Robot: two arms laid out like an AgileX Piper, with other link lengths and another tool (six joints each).
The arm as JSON. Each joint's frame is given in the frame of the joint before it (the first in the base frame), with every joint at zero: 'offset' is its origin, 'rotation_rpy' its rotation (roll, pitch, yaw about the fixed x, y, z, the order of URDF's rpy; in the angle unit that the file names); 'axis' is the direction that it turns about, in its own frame. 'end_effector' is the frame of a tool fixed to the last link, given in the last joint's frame.
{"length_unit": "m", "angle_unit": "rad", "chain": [
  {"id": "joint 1", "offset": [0.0, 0.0, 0.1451], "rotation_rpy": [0.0, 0.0, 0.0], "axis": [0.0, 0.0, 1.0]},
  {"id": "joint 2", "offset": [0.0, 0.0, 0.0], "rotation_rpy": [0.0, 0.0, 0.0], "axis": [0.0, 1.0, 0.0]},
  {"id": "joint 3", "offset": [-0.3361, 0.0, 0.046], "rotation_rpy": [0.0, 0.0, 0.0], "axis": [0.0, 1.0, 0.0]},
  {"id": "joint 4", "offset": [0.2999, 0.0, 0.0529], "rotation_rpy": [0.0, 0.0, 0.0], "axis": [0.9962, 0.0, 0.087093]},
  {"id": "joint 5", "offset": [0.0, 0.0, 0.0], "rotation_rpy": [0.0, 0.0, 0.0], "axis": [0.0, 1.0, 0.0]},
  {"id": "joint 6", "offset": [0.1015, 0.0, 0.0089], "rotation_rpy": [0.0, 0.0, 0.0], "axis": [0.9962, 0.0, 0.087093]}
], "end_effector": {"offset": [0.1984, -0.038, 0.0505], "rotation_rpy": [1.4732, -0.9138, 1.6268]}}
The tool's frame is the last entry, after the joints.
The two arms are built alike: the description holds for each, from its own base.
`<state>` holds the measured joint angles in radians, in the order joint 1, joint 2, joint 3, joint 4, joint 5, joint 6, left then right.
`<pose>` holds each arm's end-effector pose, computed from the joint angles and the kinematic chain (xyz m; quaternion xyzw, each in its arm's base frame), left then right.
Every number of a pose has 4 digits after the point. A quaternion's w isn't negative.
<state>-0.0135 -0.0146 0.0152 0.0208 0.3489 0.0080 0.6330 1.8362 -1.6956 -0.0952 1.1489 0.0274</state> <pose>0.2648 -0.0403 0.1910 0.7656 0.2390 0.5651 0.1936 0.5026 0.2896 0.2006 0.7894 0.5874 0.1694 0.0561</pose>
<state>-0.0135 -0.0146 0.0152 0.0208 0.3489 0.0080 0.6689 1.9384 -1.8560 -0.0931 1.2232 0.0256</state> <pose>0.2648 -0.0403 0.1910 0.7656 0.2390 0.5651 0.1936 0.5120 0.3229 0.2009 0.7812 0.6005 0.1623 0.0530</pose>
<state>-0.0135 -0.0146 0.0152 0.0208 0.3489 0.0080 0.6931 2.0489 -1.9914 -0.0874 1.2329 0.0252</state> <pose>0.2648 -0.0403 0.1910 0.7656 0.2390 0.5651 0.1936 0.5301 0.3587 0.1903 0.7737 0.6084 0.1704 0.0481</pose>
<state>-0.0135 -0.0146 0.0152 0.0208 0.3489 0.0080 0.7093 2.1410 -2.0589 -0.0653 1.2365 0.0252</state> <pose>0.2648 -0.0403 0.1910 0.7656 0.2390 0.5651 0.1936 0.5339 0.3834 0.1585 0.7716 0.6155 0.1565 0.0363</pose>
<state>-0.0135 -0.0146 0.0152 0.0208 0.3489 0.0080 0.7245 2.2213 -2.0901 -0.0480 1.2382 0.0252</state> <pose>0.2648 -0.0403 0.1910 0.7656 0.2390 0.5651 0.1936 0.5300 0.3996 0.1179 0.7702 0.6235 0.1313 0.0277</pose>
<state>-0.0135 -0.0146 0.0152 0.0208 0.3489 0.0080 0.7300 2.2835 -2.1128 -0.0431 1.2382 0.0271</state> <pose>0.2648 -0.0403 0.1910 0.7656 0.2390 0.5651 0.1936 0.5296 0.4058 0.0858 0.7709 0.6266 0.1117 0.0258</pose>
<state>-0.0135 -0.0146 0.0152 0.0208 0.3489 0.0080 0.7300 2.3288 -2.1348 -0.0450 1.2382 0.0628</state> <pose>0.2648 -0.0403 0.1910 0.7656 0.2390 0.5651 0.1936 0.5320 0.4058 0.0643 0.7826 0.6139 0.1002 0.0250</pose>
